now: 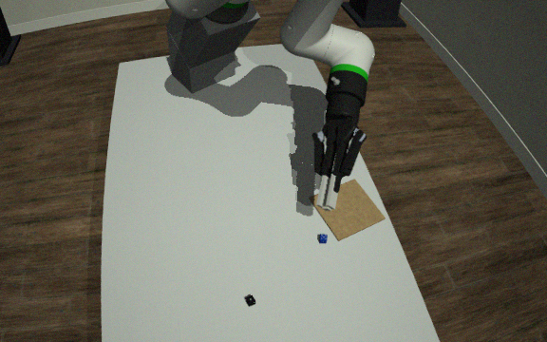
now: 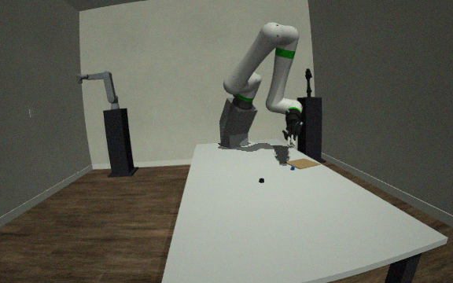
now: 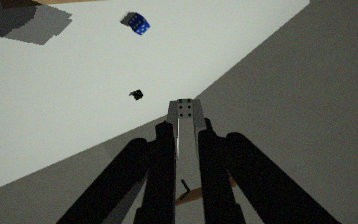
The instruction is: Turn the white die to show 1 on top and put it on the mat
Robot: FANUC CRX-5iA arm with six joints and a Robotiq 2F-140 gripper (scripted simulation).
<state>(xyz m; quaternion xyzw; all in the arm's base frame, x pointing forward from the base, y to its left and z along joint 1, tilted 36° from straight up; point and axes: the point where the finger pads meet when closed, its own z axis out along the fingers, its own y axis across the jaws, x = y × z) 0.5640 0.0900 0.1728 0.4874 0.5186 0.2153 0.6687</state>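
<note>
The brown mat is 40 mm behind my hand, 80 mm to the left of it and 130 mm below it. Also, from my hand: white die (20 mm ahead, 10 mm to the right, 20 mm below); then blue die (30 mm ahead, 130 mm below); then black die (150 mm ahead, 200 mm to the right, 130 mm below).
</note>
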